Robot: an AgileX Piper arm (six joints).
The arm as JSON. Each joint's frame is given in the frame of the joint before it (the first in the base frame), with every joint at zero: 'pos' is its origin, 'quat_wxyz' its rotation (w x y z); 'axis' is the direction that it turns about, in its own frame. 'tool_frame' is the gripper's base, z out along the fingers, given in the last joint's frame.
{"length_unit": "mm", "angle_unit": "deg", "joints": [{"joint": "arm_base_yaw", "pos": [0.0, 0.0, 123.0], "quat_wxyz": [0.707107, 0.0, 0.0, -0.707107], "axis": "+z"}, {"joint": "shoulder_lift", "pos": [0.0, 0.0, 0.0], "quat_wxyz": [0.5, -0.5, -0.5, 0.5], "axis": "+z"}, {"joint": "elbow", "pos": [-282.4, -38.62, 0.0], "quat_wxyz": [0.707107, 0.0, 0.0, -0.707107], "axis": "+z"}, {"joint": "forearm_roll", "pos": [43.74, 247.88, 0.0], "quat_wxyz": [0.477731, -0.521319, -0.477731, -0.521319], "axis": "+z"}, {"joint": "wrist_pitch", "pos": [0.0, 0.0, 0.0], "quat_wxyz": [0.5, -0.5, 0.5, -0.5], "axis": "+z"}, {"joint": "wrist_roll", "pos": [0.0, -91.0, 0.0], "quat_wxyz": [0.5, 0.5, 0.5, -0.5], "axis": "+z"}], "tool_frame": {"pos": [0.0, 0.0, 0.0], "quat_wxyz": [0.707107, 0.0, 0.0, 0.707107]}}
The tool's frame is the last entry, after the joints.
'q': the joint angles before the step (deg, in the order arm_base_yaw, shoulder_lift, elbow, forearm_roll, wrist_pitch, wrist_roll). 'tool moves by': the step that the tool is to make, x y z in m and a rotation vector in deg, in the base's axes. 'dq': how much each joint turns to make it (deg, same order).
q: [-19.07 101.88 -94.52 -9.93 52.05 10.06]
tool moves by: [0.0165 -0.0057 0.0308 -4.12 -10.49 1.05]
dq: [-0.09 1.26 -6.09 -0.47 -6.54 0.02]
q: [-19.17 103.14 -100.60 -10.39 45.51 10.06]
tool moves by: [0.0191 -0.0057 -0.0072 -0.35 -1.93 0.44]
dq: [0.01 3.83 -3.36 0.30 -2.44 0.02]
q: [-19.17 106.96 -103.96 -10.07 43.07 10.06]
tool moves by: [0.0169 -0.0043 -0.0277 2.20 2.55 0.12]
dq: [0.00 4.36 -1.16 1.34 -0.09 -0.14]
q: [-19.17 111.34 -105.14 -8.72 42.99 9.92]
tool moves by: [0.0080 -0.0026 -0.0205 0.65 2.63 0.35]
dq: [0.01 2.54 0.01 0.11 0.10 -0.51]
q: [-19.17 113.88 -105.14 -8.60 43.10 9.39]
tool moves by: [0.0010 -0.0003 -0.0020 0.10 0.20 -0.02]
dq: [0.00 0.30 -0.08 0.01 0.01 0.03]
